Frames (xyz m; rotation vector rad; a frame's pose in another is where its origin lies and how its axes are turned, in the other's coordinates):
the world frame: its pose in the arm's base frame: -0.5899 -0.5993 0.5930 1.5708 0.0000 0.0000
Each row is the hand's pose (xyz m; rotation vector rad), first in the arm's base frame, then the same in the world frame.
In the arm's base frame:
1: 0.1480 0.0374 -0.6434 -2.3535 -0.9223 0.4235
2: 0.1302 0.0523 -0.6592 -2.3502 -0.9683 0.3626
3: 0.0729 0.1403 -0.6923 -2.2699 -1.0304 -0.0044
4: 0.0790 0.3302 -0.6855 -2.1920 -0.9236 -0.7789
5: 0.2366 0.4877 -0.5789 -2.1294 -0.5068 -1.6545
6: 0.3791 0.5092 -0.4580 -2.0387 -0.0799 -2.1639
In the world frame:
1: 0.7379 -1.2364 -0.6367 2.0649 0.3305 -0.8917
2: 0.7201 -1.2522 -0.6516 2.0571 0.4009 -0.8809
3: 0.6628 -1.2853 -0.7396 2.1290 0.7088 -0.7028
4: 0.6689 -1.2785 -0.9295 2.0820 1.1739 -0.0998
5: 0.8265 -1.1719 -1.0870 1.7157 1.3824 0.7341
6: 0.9690 -1.0510 -1.1085 1.3565 1.3301 1.2354

